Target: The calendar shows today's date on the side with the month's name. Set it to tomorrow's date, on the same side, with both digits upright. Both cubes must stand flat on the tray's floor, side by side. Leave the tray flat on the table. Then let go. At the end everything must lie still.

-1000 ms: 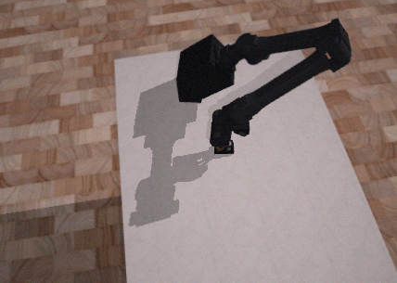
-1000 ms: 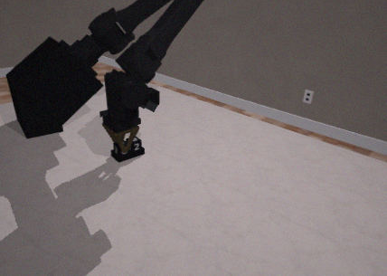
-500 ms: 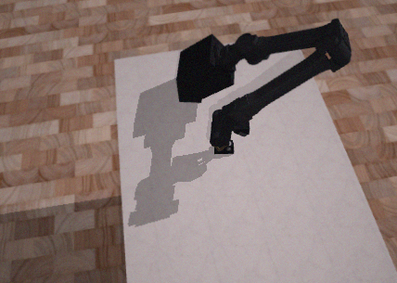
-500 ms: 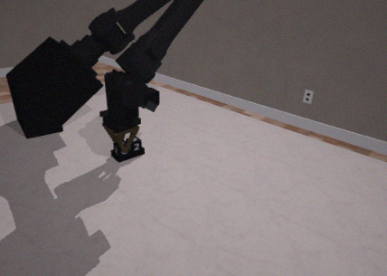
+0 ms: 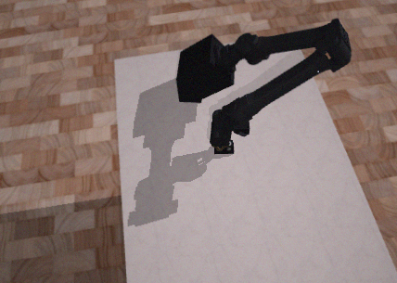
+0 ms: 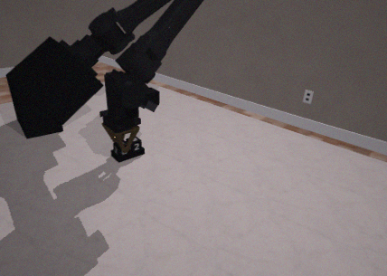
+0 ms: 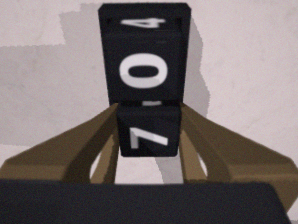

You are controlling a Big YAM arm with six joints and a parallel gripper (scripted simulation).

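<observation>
Now: hand right at the black digit cube. From my hand the other things lie so: black tray (2 cm to the left, 2 cm below).
</observation>
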